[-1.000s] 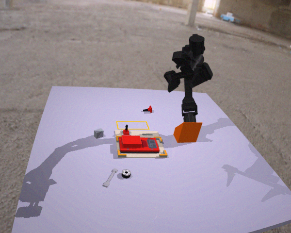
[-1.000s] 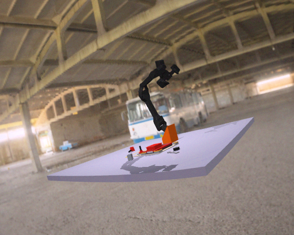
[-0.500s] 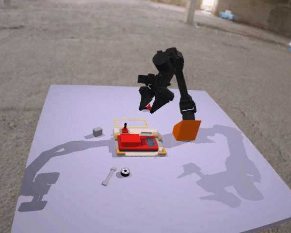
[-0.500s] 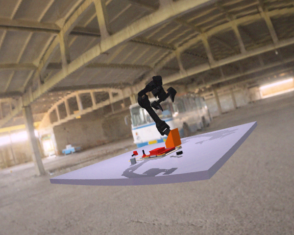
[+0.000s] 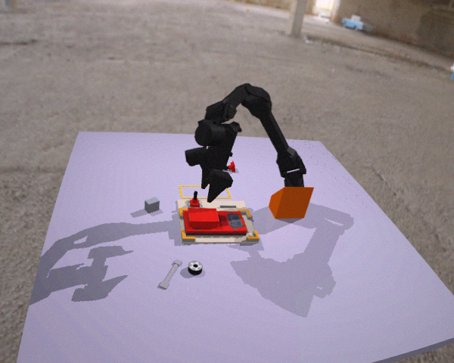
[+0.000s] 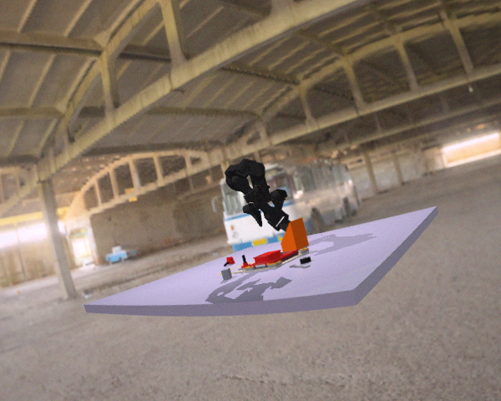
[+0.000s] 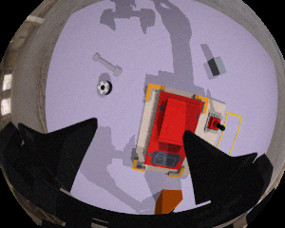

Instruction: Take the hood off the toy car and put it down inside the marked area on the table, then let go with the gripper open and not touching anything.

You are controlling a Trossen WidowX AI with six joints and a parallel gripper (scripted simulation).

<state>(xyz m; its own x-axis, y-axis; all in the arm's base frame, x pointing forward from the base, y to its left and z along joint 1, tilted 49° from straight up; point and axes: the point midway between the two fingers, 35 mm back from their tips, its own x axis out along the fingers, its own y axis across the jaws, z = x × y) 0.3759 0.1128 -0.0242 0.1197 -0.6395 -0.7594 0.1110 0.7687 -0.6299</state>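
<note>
My gripper tip is 130 mm above the red hood, 60 mm to the left of it and 20 mm past it. Round my gripper tip: grey wrench: 170 mm below, 140 mm to the left, 120 mm ahead; then black wheel: 160 mm below, 130 mm to the left, 50 mm ahead.
</note>
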